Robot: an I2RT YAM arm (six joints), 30 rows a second.
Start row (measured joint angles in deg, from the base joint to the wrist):
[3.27, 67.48, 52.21, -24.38, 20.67, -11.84]
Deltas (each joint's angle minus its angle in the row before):
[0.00, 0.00, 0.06, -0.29, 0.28, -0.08]
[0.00, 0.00, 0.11, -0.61, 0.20, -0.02]
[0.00, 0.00, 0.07, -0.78, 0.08, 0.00]
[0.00, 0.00, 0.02, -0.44, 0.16, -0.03]
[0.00, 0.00, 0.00, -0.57, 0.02, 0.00]
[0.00, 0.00, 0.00, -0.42, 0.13, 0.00]
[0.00, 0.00, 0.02, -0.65, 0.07, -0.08]
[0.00, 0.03, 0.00, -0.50, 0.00, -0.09]
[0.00, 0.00, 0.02, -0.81, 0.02, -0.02]
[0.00, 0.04, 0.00, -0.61, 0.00, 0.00]
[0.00, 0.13, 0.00, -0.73, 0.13, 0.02]
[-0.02, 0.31, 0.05, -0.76, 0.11, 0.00]
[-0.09, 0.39, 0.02, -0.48, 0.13, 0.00]
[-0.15, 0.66, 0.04, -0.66, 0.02, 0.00]
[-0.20, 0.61, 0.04, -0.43, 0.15, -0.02]
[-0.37, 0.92, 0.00, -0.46, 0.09, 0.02]
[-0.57, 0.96, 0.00, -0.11, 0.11, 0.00]
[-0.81, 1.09, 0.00, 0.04, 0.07, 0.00]
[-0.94, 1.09, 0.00, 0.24, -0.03, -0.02]
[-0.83, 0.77, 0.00, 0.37, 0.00, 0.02]
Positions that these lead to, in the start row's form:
[3.27, 67.48, 52.27, -24.67, 20.95, -11.92]
[3.27, 67.48, 52.38, -25.28, 21.15, -11.94]
[3.27, 67.48, 52.45, -26.06, 21.23, -11.94]
[3.27, 67.48, 52.47, -26.50, 21.39, -11.97]
[3.27, 67.48, 52.47, -27.07, 21.41, -11.97]
[3.27, 67.48, 52.47, -27.49, 21.54, -11.97]
[3.27, 67.48, 52.49, -28.14, 21.61, -12.05]
[3.27, 67.51, 52.49, -28.64, 21.61, -12.14]
[3.27, 67.51, 52.51, -29.45, 21.63, -12.16]
[3.27, 67.55, 52.51, -30.06, 21.63, -12.16]
[3.27, 67.68, 52.51, -30.79, 21.76, -12.14]
[3.25, 67.99, 52.56, -31.55, 21.87, -12.14]
[3.16, 68.38, 52.58, -32.03, 22.00, -12.14]
[3.01, 69.04, 52.62, -32.69, 22.02, -12.14]
[2.81, 69.65, 52.66, -33.12, 22.17, -12.16]
[2.44, 70.57, 52.66, -33.58, 22.26, -12.14]
[1.87, 71.53, 52.66, -33.69, 22.37, -12.14]
[1.06, 72.62, 52.66, -33.65, 22.44, -12.14]
[0.12, 73.71, 52.66, -33.41, 22.41, -12.16]
[-0.71, 74.48, 52.66, -33.04, 22.41, -12.14]

